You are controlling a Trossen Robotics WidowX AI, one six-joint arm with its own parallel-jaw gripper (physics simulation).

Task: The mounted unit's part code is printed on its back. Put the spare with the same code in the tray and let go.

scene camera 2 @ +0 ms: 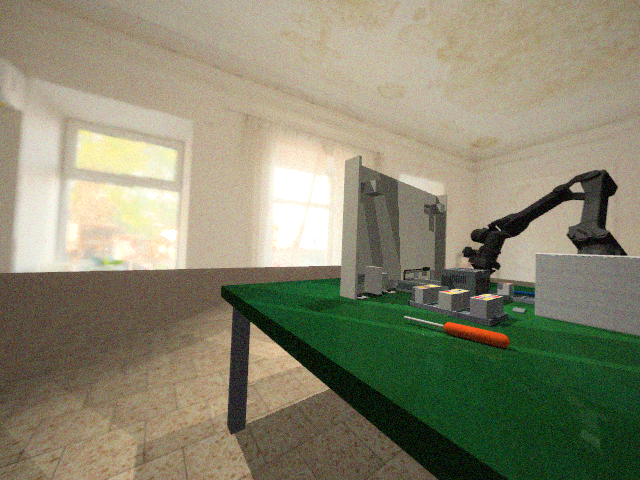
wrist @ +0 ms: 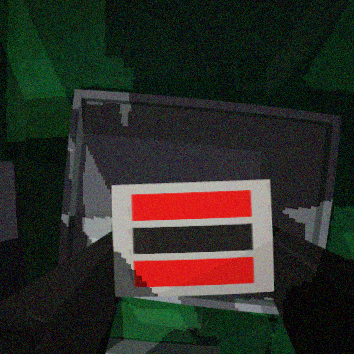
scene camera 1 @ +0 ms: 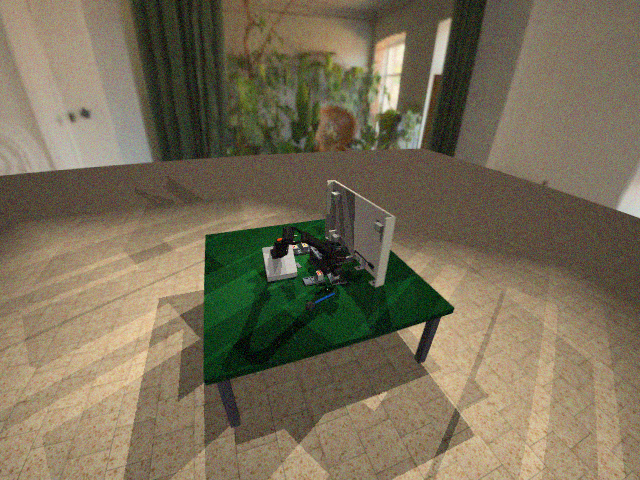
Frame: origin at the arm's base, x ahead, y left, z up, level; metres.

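Seen in the pictures: gripper, fingertip midpoint: (wrist: 190, 238); arm's base at its link origin: (scene camera 2: 598, 268) (scene camera 1: 276, 253).
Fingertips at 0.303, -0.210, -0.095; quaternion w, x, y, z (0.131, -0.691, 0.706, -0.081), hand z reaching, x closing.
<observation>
Offsets run from my fingertips to a thing's middle, as dx, dy, dz. "spot": to the spot under its first point. Level surfaces: height alone.
My gripper (scene camera 2: 492, 270) (wrist: 190, 238) is shut on a pale spare with a red-black-red label {+0.002, +0.000, -0.005} (wrist: 193, 237). In the wrist view the spare is upright, low over the near part of the grey tray {+0.009, -0.002, -0.033} (wrist: 210, 104) (scene camera 1: 338, 282), between its side walls. Whether it touches the tray floor cannot be told. The grey vented unit {spot: -0.036, +0.253, +0.030} (scene camera 2: 465, 281) stands in front of the gripper in scene camera 2; its back code is not readable. Three other spares {+0.026, +0.411, -0.007} (scene camera 2: 427, 293) {-0.051, +0.418, -0.007} (scene camera 2: 453, 298) {-0.124, +0.423, -0.007} (scene camera 2: 485, 304) sit in a rack. Another labelled spare {-0.095, +0.023, -0.007} (scene camera 1: 319, 273) (scene camera 2: 505, 289) stands on the other side.
A tall grey panel (scene camera 1: 369, 232) (scene camera 2: 351, 232) stands on the green table {dz -0.038} (scene camera 1: 232, 310) (scene camera 2: 361, 351). The arm's white pedestal (scene camera 1: 279, 266) (scene camera 2: 584, 289) is opposite. An orange-handled screwdriver {-0.110, +0.584, -0.027} (scene camera 2: 475, 334) lies before the rack, and a blue tool {-0.136, -0.146, -0.032} (scene camera 1: 324, 298) lies near the tray.
</observation>
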